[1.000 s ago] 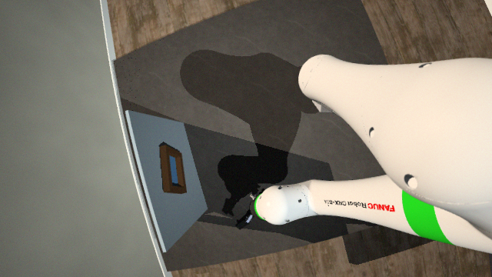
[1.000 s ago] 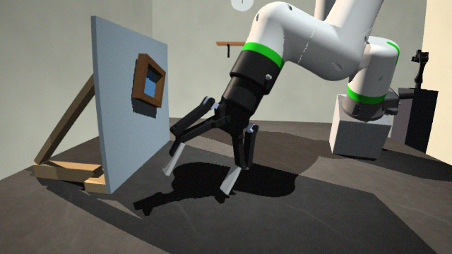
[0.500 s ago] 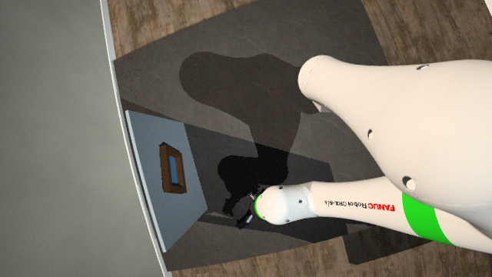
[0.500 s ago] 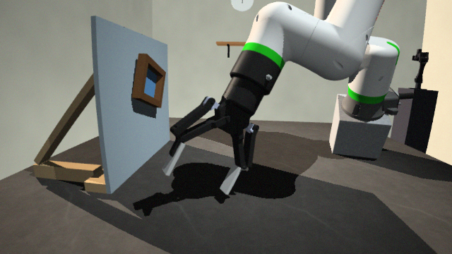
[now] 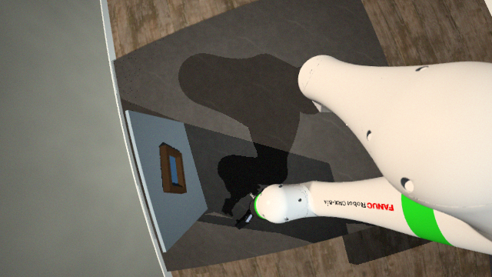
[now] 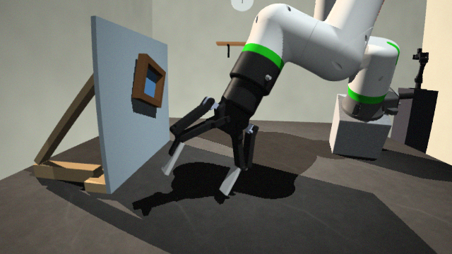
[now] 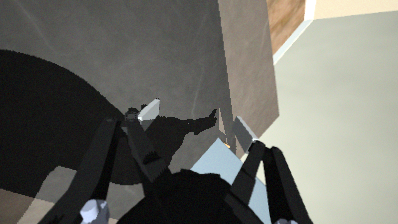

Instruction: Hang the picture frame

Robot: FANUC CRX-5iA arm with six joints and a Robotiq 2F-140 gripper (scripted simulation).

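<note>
Right now the picture frame is 25 cm to the right of my hand, 23 cm ahead of it and 18 cm above it. Also, from my hand: pale blue wall panel: 25 cm to the right, 24 cm ahead, 13 cm above.
</note>
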